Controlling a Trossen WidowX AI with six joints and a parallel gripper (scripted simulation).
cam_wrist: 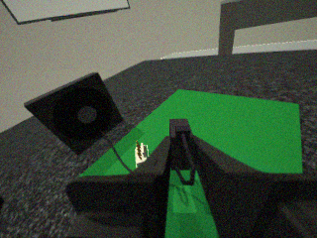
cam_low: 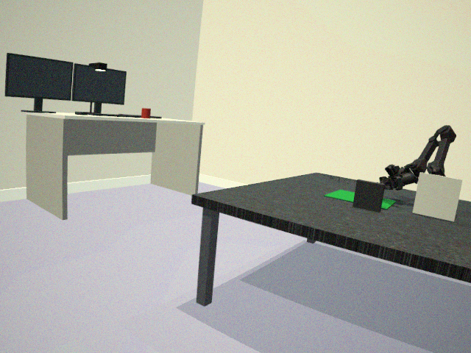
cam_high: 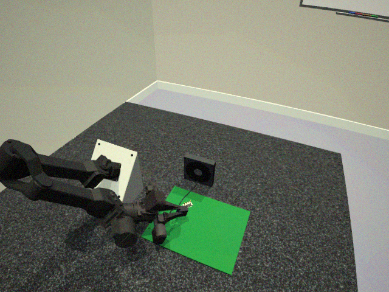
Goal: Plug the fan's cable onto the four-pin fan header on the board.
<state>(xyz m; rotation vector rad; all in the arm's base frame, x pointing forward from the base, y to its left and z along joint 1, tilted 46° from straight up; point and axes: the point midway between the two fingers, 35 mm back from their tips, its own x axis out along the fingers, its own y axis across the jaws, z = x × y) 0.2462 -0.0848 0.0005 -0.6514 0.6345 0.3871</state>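
Now: the green board 80 mm below my gripper tip, 60 mm ahead of it and 10 mm to the left of it. Also, from my gripper tip: black fan (200 mm to the left, 10 mm below, 10 mm behind); then dark plug (10 mm below).
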